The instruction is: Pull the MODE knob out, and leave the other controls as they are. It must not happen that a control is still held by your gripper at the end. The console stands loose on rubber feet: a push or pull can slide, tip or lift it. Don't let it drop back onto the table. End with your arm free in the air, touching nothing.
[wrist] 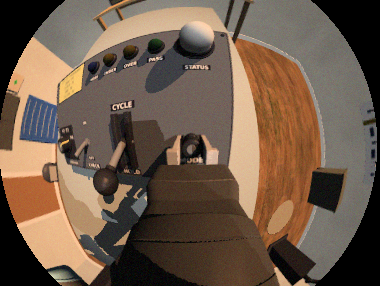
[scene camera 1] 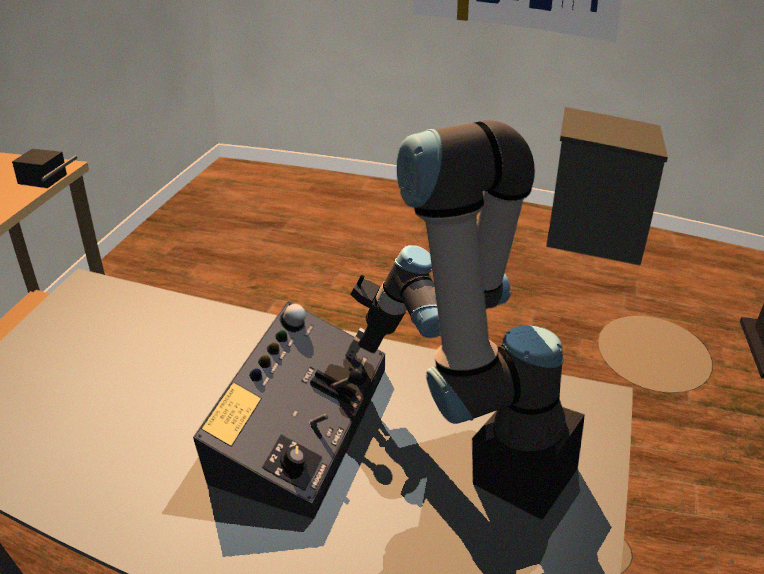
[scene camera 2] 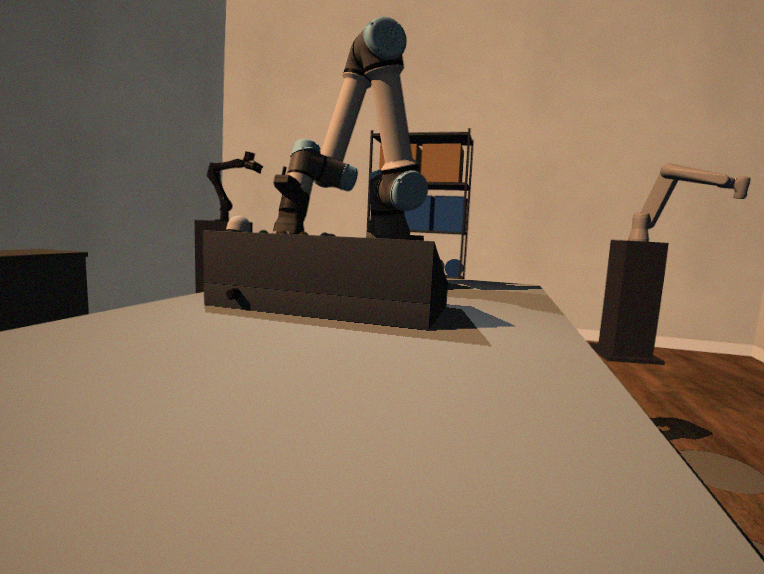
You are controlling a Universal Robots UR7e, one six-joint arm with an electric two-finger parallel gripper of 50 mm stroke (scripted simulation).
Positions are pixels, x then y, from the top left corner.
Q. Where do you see a dark console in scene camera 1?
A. At 253, 443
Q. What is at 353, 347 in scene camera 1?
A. My gripper.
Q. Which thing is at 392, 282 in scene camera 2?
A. A dark console.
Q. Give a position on a dark console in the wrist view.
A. At 182, 84
